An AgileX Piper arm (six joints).
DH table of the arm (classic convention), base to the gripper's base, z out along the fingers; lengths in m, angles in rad. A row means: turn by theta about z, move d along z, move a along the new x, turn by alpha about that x. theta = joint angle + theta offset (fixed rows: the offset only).
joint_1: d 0.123  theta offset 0  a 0  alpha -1.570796
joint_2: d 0  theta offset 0.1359  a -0.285  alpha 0
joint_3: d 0  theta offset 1.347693  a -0.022  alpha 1.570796
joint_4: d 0.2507  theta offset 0  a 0  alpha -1.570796
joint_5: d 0  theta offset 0  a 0  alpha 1.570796
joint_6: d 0.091  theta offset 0  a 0  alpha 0
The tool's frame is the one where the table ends.
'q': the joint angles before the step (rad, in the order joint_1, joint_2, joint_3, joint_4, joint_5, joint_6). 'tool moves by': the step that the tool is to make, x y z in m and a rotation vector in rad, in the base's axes. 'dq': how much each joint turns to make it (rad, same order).
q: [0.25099 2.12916 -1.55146 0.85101 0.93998 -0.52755]
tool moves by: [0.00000 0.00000 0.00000 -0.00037 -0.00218 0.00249]
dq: [0.00000 0.00000 0.00000 0.00000 0.00000 -0.00333]
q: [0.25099 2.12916 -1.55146 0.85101 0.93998 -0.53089]
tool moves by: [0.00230 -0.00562 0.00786 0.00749 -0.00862 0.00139]
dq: [-0.01545 -0.00934 -0.01486 -0.00249 0.02228 -0.00112]
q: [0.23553 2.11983 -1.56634 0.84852 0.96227 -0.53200]
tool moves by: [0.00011 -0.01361 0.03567 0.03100 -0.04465 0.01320]
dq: [-0.03648 -0.05888 -0.03788 -0.00082 0.07105 -0.00086]
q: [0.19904 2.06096 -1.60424 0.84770 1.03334 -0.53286]
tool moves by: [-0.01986 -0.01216 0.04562 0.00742 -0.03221 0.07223]
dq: [-0.02509 -0.10854 -0.00586 -0.02749 0.12352 -0.00261]
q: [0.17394 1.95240 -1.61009 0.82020 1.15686 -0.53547]
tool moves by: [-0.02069 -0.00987 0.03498 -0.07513 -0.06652 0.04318]
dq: [-0.00385 -0.10231 -0.00077 -0.09903 0.05613 0.01554]
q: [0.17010 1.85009 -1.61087 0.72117 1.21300 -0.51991]
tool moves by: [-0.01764 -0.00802 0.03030 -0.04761 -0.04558 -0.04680]
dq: [0.00000 -0.09126 0.00001 -0.07701 0.00915 0.07982]
